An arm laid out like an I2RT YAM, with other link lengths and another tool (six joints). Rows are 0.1 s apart.
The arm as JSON. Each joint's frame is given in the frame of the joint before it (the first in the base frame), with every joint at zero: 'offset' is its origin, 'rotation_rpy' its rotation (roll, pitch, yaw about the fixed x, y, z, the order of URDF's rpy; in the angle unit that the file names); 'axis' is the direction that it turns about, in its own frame. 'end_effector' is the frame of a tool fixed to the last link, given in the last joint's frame.
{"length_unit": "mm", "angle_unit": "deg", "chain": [
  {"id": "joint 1", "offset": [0.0, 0.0, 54.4], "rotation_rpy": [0.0, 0.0, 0.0], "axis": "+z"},
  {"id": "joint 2", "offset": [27.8, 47.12, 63.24], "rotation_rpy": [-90.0, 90.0, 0.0], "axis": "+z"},
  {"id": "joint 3", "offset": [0.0, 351.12, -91.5], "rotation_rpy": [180.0, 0.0, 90.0], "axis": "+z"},
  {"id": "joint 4", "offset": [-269.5, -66.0, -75.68], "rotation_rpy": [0.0, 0.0, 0.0], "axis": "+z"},
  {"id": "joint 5", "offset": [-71.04, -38.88, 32.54], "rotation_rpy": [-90.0, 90.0, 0.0], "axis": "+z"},
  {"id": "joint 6", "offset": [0.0, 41.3, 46.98], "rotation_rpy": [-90.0, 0.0, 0.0], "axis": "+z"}
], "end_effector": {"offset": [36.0, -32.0, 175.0], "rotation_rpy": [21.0, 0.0, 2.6]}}
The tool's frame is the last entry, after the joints.
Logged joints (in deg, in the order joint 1, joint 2, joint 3, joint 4, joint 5, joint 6), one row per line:
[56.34, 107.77, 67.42, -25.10, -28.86, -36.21]
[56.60, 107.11, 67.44, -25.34, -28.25, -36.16]
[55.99, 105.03, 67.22, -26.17, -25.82, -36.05]
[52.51, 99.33, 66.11, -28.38, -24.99, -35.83]
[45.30, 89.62, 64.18, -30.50, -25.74, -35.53]
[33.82, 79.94, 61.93, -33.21, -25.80, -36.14]
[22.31, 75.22, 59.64, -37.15, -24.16, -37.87]
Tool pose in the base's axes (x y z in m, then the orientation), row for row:
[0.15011, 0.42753, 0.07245, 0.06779, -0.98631, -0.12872, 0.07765]
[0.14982, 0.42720, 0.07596, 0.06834, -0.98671, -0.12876, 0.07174]
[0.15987, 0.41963, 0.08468, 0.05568, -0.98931, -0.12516, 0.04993]
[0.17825, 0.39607, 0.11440, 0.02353, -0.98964, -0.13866, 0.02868]
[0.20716, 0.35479, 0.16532, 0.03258, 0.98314, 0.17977, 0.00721]
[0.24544, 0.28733, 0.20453, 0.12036, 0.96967, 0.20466, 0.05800]
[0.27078, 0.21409, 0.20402, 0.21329, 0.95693, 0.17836, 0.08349]
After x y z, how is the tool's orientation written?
As a quaternion, x y z w.
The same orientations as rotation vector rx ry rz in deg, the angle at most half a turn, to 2 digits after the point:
[11.63, -169.26, -22.09]
[11.77, -169.93, -22.17]
[9.72, -172.63, -21.84]
[4.16, -174.96, -24.51]
[5.84, 176.16, 32.21]
[20.90, 168.38, 35.54]
[36.48, 163.65, 30.50]

